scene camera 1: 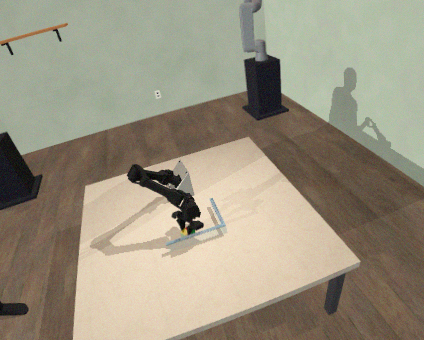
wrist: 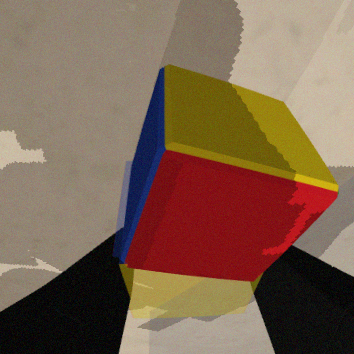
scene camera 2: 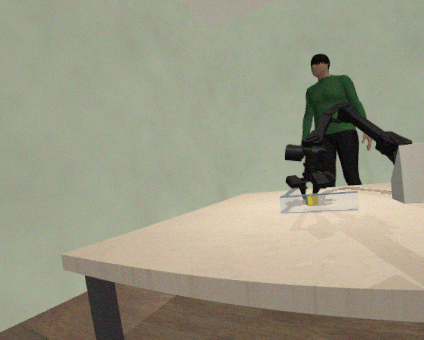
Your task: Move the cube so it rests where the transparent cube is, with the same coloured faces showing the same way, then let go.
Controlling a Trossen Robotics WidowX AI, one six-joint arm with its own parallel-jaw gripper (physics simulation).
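Frame: origin at the arm's base, x left, y up, z ahead, level; metres.
Where they show: gripper, fingertip midpoint: (scene camera 1: 186, 234) (wrist: 190, 239); arm's base, origin of the base link: (scene camera 1: 177, 181) (scene camera 2: 407, 165).
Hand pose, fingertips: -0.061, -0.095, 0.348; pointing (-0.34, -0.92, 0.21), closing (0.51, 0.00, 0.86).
Each offset is from my fingertips to the top centre of the thing, as dx, dy, dz. "pt": to the spot under its first point. Level surfaces: height alone.
The cube (scene camera 1: 185, 231) (scene camera 2: 312, 200) (wrist: 225, 215) is large in the wrist view, turned askew, with its yellow face towards the top, its red face below and a narrow blue face at the left. The gripper (scene camera 2: 309, 194) (wrist: 192, 260) is shut on the cube, its black fingers at the cube's lower left and lower right; the fingertips are partly hidden by it. The transparent cube @[+0.000, +0.021, -0.002] (wrist: 187, 297) shows pale yellow below the red face and pale blue at the left, mostly hidden behind the solid cube. The two overlap in the wrist view.
A low clear barrier with blue edges @[pt +0.203, +0.041, -0.028] (scene camera 1: 218, 212) (scene camera 2: 340, 201) forms a corner beside the gripper on the table @[dy -0.019] (scene camera 1: 280, 250) (scene camera 2: 200, 240). Grey plates (scene camera 1: 186, 184) (scene camera 2: 412, 175) stand by the arm's base. A person in green (scene camera 2: 330, 95) stands behind the table.
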